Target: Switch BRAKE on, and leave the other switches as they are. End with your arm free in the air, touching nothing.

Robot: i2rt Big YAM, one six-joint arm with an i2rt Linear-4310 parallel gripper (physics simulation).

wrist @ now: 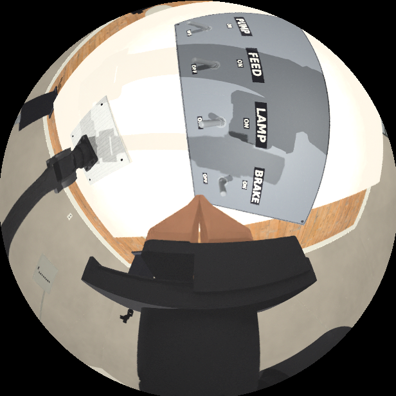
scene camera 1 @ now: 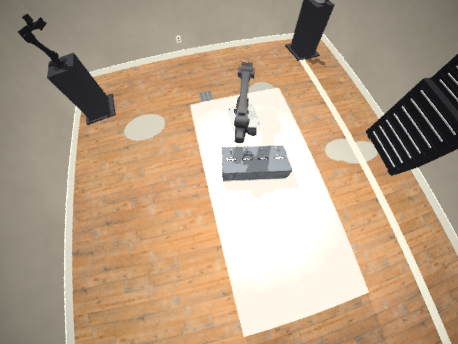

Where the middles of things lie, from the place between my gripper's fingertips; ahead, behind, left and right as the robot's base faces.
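Labels:
Measured from the grey switch panel (scene camera 1: 254, 164), my gripper is now 16 cm above it, and it is also 13 cm short of the panel and 8 cm to the right of it.

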